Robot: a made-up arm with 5 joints. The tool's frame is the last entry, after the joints.
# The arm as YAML. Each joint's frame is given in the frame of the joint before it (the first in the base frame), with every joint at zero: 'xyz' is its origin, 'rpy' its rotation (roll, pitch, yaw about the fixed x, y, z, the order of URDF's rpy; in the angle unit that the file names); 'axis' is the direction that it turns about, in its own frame. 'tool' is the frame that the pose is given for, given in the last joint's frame.
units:
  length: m
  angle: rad
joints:
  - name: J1
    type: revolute
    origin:
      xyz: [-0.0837, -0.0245, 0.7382]
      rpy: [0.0, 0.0, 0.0]
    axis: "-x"
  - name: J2
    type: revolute
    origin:
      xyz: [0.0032, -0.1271, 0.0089]
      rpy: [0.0, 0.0, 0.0]
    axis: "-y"
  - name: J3
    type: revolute
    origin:
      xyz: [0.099, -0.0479, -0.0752]
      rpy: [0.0, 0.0, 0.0]
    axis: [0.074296, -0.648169, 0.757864]
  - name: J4
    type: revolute
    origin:
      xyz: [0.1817, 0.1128, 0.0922]
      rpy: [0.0, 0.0, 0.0]
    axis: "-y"
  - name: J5
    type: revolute
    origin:
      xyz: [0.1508, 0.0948, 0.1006]
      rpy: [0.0, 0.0, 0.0]
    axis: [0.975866, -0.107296, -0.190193]
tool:
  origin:
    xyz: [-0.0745, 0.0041, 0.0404]
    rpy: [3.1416, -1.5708, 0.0]
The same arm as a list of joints. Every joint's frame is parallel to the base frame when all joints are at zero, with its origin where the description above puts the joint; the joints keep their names.
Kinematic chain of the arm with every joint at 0, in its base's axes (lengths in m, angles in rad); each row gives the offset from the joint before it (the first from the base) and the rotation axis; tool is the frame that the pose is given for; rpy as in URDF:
J1: xyz -0.0837 -0.0245 0.7382 axis -x
J2: xyz 0.0032 -0.1271 0.0089 axis -y
J3: xyz 0.0990 -0.0479 -0.0752 axis 0.074296 -0.648169 0.757864
J4: xyz 0.1817 0.1128 0.0922 axis -y
J5: xyz 0.1508 0.0948 0.1006 axis 0.975866 -0.107296 -0.190193
tool: xyz -0.0745 0.0041 0.0404 rpy -3.1416 -1.5708 0.0000

